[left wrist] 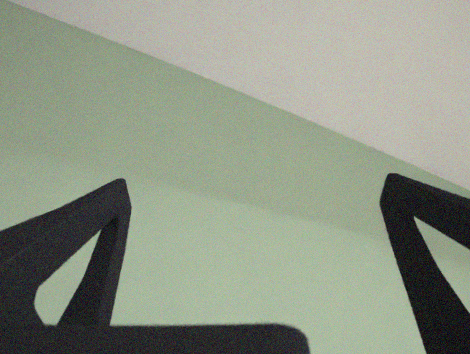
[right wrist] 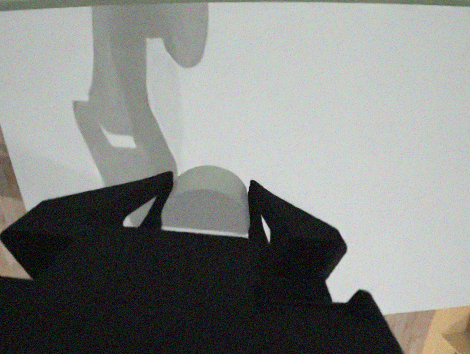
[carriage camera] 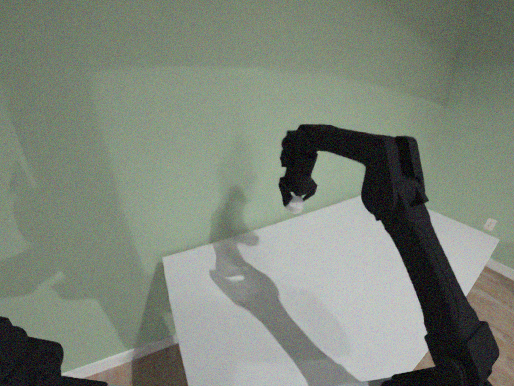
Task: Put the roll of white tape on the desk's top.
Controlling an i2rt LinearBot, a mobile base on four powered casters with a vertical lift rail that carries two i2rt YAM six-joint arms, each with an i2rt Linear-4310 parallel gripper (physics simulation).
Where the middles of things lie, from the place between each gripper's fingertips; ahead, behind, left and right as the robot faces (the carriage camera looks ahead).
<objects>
The roll of white tape (right wrist: 208,199) is 2 cm behind my right hand, 1 cm to the right of it and 1 cm above it.
Right now my left hand is 470 mm to the left of the roll of white tape, 450 mm short of it and 320 mm above it.
</objects>
